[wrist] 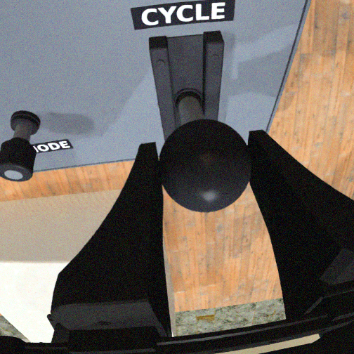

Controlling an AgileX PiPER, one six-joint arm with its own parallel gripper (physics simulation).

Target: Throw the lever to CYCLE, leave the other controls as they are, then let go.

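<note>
The lever's round black knob (205,165) is in the middle of the wrist view, held between the two fingers. Its grey shaft (191,109) rises from a slot between two dark rails (214,75), below the CYCLE label (183,12). The shaft is tilted toward the camera, and the knob hides the lower end of the slot. My gripper (202,153) is shut on the knob, one finger at its left side and one at its right.
The blue-grey panel (90,60) carries a second control, a black knob (18,155) on a short stem at the left beside the MODE label (53,146). The panel's right edge slants past the rails. A wooden surface (320,115) lies beyond it.
</note>
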